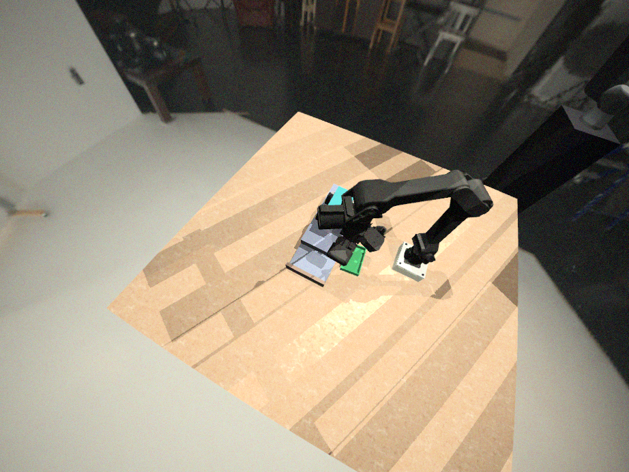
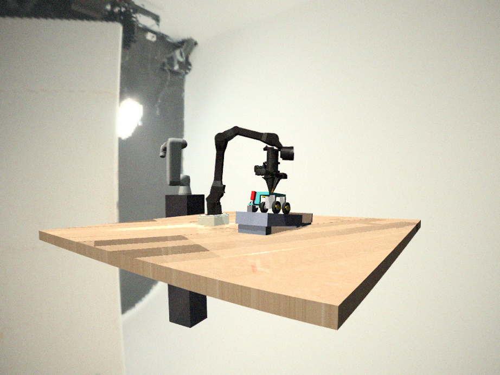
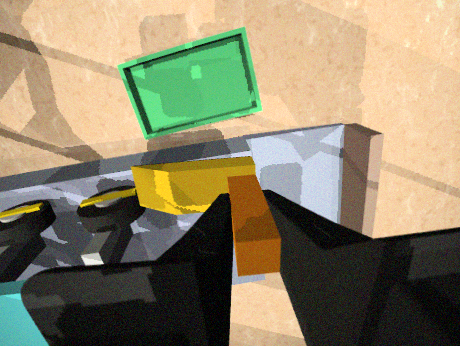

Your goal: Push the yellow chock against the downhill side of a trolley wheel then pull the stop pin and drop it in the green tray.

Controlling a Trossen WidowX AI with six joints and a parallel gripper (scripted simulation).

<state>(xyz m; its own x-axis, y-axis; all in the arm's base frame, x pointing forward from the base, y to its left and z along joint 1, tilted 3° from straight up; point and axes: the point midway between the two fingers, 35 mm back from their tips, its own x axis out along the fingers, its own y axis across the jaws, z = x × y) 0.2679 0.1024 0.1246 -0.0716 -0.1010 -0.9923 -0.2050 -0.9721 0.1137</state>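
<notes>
The red-headed stop pin is 30 mm ahead of my gripper tip, 250 mm to the right of it and 30 mm below it. Round my gripper tip: yellow chock 20 mm to the right, 10 mm below; then green tray 50 mm behind, 30 mm to the right, 160 mm below; then trolley 60 mm ahead, 160 mm to the right, 40 mm below.
</notes>
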